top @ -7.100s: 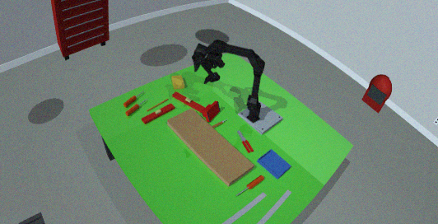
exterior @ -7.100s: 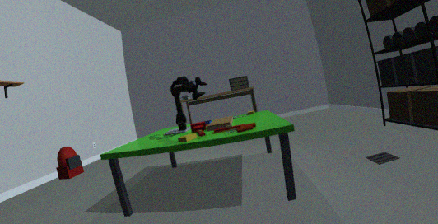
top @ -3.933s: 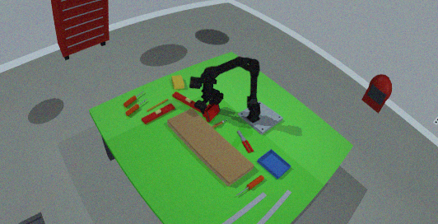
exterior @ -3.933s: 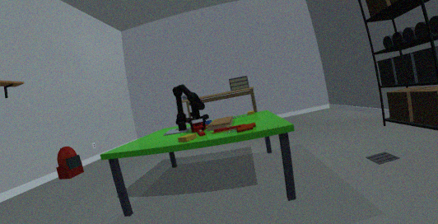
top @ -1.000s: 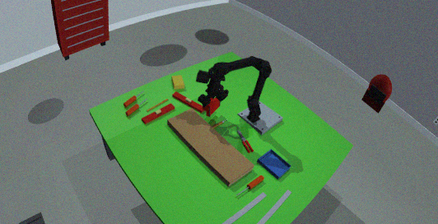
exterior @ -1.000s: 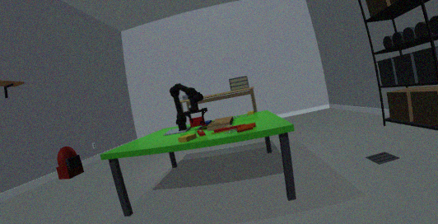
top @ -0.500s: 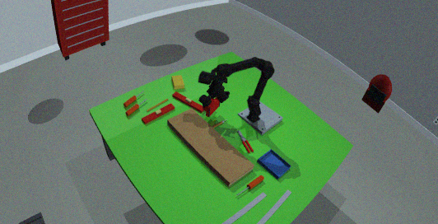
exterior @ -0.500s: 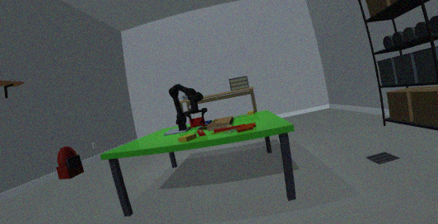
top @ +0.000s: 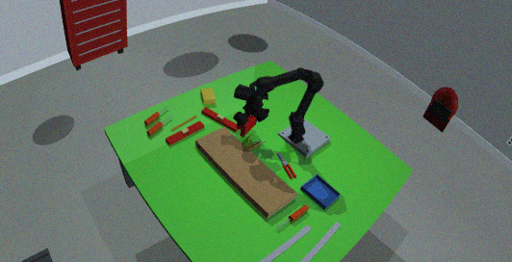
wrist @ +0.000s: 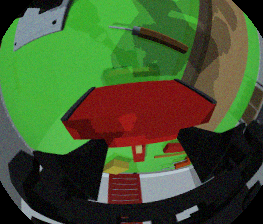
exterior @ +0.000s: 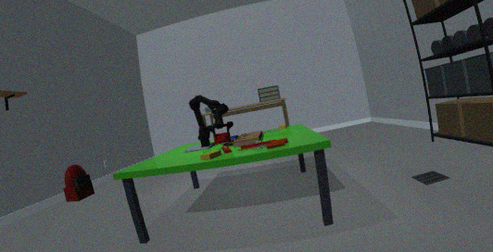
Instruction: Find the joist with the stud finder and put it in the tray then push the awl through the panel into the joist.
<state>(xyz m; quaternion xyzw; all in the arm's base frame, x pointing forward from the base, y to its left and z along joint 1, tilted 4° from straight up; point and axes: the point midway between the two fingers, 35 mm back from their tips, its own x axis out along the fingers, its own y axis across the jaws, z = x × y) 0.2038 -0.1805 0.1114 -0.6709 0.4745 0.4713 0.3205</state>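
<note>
Right now the stud finder is 10 mm ahead of my gripper tip and 10 mm to the left of it. Also, from my gripper tip: awl (20 mm behind, 120 mm to the left, 70 mm below); then blue tray (70 mm behind, 530 mm to the left, 60 mm below).
</note>
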